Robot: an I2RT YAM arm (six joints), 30 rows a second.
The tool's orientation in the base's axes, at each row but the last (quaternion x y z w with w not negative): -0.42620, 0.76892, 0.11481, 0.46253; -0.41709, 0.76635, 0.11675, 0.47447; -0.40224, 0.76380, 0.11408, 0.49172; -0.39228, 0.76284, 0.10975, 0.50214; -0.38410, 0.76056, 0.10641, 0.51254; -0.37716, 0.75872, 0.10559, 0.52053
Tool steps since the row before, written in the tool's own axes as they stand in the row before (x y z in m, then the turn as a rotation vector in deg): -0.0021, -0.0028, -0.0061, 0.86, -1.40, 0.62; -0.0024, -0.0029, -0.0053, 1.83, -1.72, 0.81; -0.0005, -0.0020, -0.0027, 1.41, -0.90, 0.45; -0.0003, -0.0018, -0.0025, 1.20, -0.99, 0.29; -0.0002, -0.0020, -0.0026, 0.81, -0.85, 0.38; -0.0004, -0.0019, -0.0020, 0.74, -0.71, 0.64
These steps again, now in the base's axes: -0.0012, -0.0040, 0.0056, 1.27, -0.97, -0.73; -0.0007, -0.0036, 0.0054, 1.43, -1.58, -1.56; -0.0002, -0.0026, 0.0022, 0.68, -1.04, -1.21; -0.0004, -0.0025, 0.0018, 0.67, -1.08, -0.94; -0.0004, -0.0027, 0.0018, 0.71, -0.75, -0.67; -0.0001, -0.0022, 0.0017, 0.81, -0.48, -0.76
